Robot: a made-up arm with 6 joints.
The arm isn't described. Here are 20 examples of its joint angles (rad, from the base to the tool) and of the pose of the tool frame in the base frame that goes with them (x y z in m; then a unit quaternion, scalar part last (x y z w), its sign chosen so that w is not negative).
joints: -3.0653 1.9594 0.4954 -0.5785 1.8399 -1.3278
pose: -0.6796 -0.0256 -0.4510 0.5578 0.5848 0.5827 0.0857
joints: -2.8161 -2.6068 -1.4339 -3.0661 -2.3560 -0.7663
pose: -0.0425 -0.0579 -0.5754 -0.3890 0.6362 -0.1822 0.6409
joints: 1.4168 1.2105 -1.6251 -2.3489 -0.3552 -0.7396
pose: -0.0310 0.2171 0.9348 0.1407 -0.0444 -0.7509 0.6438
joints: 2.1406 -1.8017 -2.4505 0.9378 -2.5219 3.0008
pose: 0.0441 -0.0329 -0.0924 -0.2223 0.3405 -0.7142 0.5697
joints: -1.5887 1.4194 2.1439 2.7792 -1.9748 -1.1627
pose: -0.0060 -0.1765 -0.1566 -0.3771 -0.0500 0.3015 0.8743
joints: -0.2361 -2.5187 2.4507 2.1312 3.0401 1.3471
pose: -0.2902 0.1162 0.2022 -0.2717 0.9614 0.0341 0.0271
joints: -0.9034 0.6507 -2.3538 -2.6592 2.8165 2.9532
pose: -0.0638 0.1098 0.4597 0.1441 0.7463 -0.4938 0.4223
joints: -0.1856 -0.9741 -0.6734 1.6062 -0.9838 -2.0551
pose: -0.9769 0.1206 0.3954 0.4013 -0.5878 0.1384 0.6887
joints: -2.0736 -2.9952 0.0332 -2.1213 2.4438 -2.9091
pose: 0.0274 0.1092 -0.7338 0.3896 0.0360 -0.9146 0.1026
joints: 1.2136 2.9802 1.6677 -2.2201 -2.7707 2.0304
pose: -0.1854 -0.3002 -0.2942 -0.5845 -0.1379 -0.2237 0.7677
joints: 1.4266 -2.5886 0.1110 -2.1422 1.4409 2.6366
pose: -0.0154 -0.5374 -0.6957 -0.5331 0.6573 -0.2250 0.4828
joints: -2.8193 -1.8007 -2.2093 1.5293 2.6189 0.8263
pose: 0.1559 -0.0461 -0.2135 0.4775 0.0000 0.8356 0.2716
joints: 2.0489 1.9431 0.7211 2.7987 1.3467 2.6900
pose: -0.4281 0.6669 -0.4429 -0.6212 0.0432 0.6083 0.4921
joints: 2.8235 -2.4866 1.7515 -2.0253 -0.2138 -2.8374
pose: 0.6569 -0.2766 0.2833 -0.1340 0.2973 -0.8228 0.4654
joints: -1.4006 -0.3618 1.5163 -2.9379 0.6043 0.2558
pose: 0.0856 -0.3697 0.9256 0.1250 -0.2520 0.8399 0.4641
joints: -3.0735 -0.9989 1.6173 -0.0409 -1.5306 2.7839
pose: 0.1836 -0.0274 0.9304 -0.0755 0.4342 -0.1392 0.8868
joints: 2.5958 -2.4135 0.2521 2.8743 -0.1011 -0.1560
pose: 0.7150 -0.4717 -0.5290 0.0463 0.8570 -0.2286 0.4595
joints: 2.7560 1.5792 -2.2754 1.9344 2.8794 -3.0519
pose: -0.2050 0.0149 0.4819 0.6628 -0.6788 -0.2139 0.2327
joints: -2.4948 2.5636 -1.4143 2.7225 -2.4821 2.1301
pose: -0.5417 -0.4167 -0.1025 -0.7358 -0.6128 -0.2629 0.1178
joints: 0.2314 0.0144 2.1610 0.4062 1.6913 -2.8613
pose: 0.3422 0.1636 0.2636 -0.9143 0.0707 0.3856 0.1015
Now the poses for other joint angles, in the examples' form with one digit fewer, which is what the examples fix.
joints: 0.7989 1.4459 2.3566 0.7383 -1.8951 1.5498
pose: 0.188 0.137 -0.207 0.376 0.669 0.364 0.527
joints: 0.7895 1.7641 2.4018 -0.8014 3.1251 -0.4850
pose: 0.053 0.101 -0.131 -0.109 0.473 0.457 0.746
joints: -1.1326 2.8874 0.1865 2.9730 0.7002 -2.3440
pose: 0.143 -0.192 -0.896 0.714 0.592 -0.036 0.372
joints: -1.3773 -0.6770 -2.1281 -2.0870 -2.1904 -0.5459
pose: 0.021 0.505 0.120 -0.117 0.382 0.141 0.906
